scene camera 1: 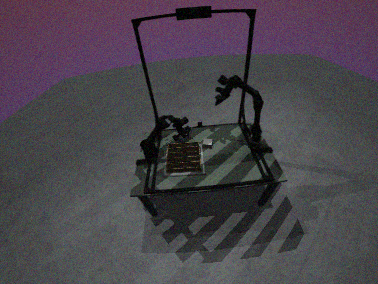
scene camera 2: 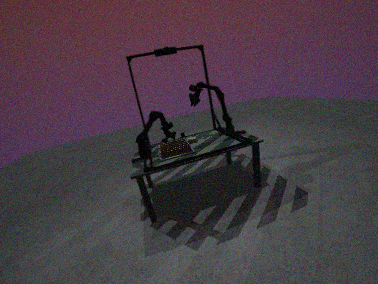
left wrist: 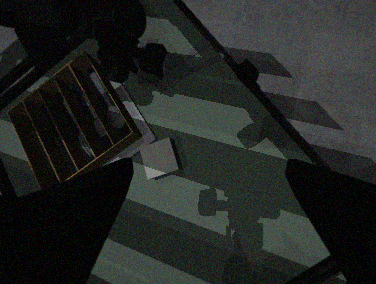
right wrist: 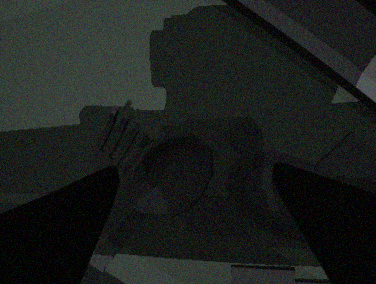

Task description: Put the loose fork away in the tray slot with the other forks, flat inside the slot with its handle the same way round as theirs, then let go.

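A loose fork (right wrist: pixel 120 134) lies on the dark, shadowed table in the right wrist view, its tines at upper left. Its handle is hard to make out. A dark rounded shape (right wrist: pixel 179 172), perhaps a spoon's bowl, lies beside it. My right gripper (right wrist: pixel 197 171) (scene camera 1: pixel 181 136) (scene camera 2: pixel 171 137) is open and empty above them, behind the tray. The divided wooden tray (left wrist: pixel 116 148) (scene camera 1: pixel 201 159) has several long slots. Forks (left wrist: pixel 86 145) lie in one slot, tines toward the tray's lower-right edge in the left wrist view. My left gripper (left wrist: pixel 208 165) (scene camera 1: pixel 217 101) (scene camera 2: pixel 194 102) is open, high above the table.
A pale square block (left wrist: pixel 161 156) (scene camera 1: pixel 207 143) lies beside the tray's corner. Other cutlery (left wrist: pixel 116 117) lies in the tray slots. A pale sheet (left wrist: pixel 145 131) shows under the tray. A black frame (scene camera 1: pixel 194 13) arches over the table's back. Striped shadows cross the table.
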